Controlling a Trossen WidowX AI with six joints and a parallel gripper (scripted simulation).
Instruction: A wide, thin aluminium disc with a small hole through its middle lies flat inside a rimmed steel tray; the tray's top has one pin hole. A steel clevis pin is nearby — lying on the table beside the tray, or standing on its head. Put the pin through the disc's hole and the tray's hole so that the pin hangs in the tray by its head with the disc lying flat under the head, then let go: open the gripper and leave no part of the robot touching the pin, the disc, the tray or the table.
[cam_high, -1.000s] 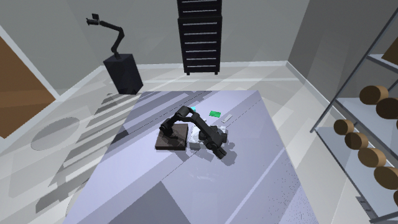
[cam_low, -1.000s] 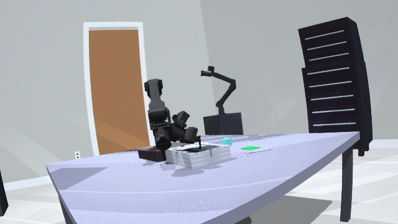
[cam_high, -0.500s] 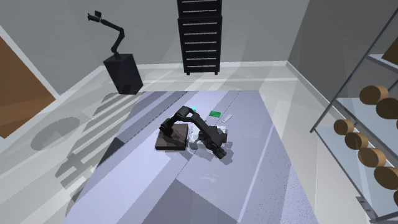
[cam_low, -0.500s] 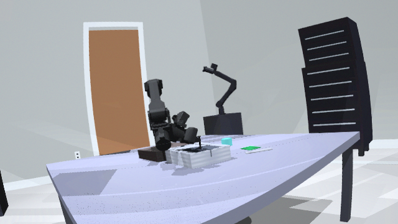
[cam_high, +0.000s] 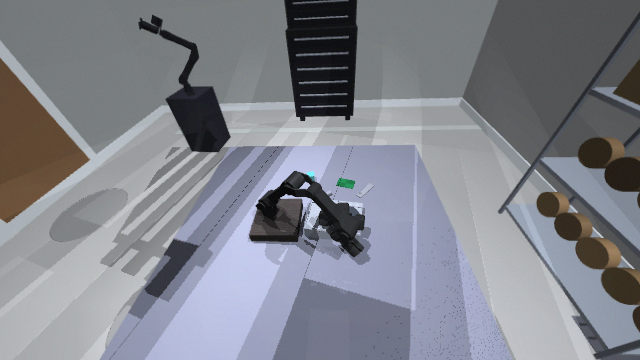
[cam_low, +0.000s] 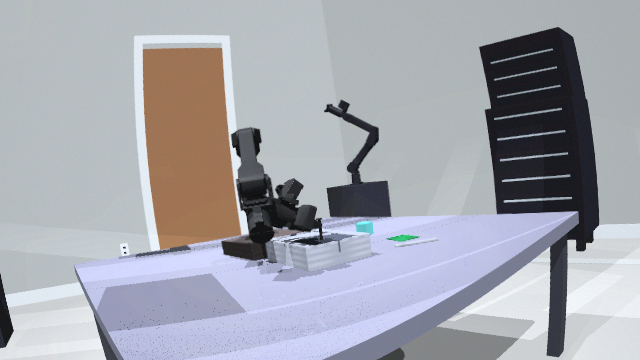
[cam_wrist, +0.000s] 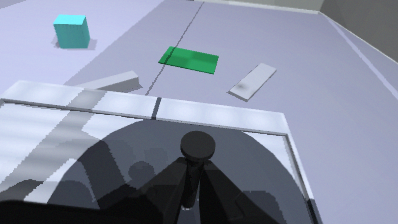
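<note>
The clevis pin lies 10 mm below my gripper tip. Also, from my gripper tip: disc 40 mm below; then pale flat bar 240 mm to the left, 110 mm ahead, 90 mm below; then steel tray 50 mm below, 40 mm behind.
</note>
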